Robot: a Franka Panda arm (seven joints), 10 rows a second.
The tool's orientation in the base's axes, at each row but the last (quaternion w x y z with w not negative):
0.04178, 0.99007, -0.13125, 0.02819
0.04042, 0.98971, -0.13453, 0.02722
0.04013, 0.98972, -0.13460, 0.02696
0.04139, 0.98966, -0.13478, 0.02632
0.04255, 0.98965, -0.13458, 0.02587
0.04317, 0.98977, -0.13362, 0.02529
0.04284, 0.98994, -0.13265, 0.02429
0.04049, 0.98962, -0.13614, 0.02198
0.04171, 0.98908, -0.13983, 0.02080
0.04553, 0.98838, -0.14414, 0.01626
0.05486, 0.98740, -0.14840, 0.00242
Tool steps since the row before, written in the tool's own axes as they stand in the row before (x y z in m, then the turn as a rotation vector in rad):
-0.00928, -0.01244, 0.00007, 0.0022, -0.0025, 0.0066
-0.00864, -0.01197, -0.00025, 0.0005, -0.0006, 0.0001
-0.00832, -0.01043, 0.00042, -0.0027, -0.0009, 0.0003
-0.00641, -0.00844, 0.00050, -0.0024, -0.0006, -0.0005
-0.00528, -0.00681, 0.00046, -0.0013, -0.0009, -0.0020
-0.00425, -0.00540, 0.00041, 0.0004, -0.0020, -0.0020
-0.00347, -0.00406, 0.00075, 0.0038, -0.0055, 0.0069
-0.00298, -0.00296, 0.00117, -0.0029, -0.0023, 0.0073
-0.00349, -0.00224, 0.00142, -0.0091, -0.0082, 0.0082
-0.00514, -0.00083, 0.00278, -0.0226, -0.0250, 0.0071
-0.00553, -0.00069, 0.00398, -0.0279, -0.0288, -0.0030
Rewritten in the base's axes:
-0.00568, 0.01435, -0.00163, 0.0031, 0.0012, -0.0066
-0.00511, 0.01380, -0.00118, 0.0006, 0.0004, -0.0001
-0.00519, 0.01218, -0.00170, -0.0023, 0.0016, -0.0005
-0.00388, 0.00976, -0.00153, -0.0022, 0.0013, 0.0003
-0.00323, 0.00789, -0.00131, -0.0011, 0.0014, 0.0018
-0.00264, 0.00626, -0.00109, 0.0008, 0.0020, 0.0019
-0.00224, 0.00474, -0.00127, 0.0054, 0.0037, -0.0071
-0.00203, 0.00354, -0.00155, -0.0019, 0.0024, -0.0076
-0.00269, 0.00298, -0.00177, -0.0062, 0.0096, -0.0093
-0.00463, 0.00199, -0.00307, -0.0144, 0.0296, -0.0102
-0.00513, 0.00184, -0.00415, -0.0182, 0.0359, -0.0007

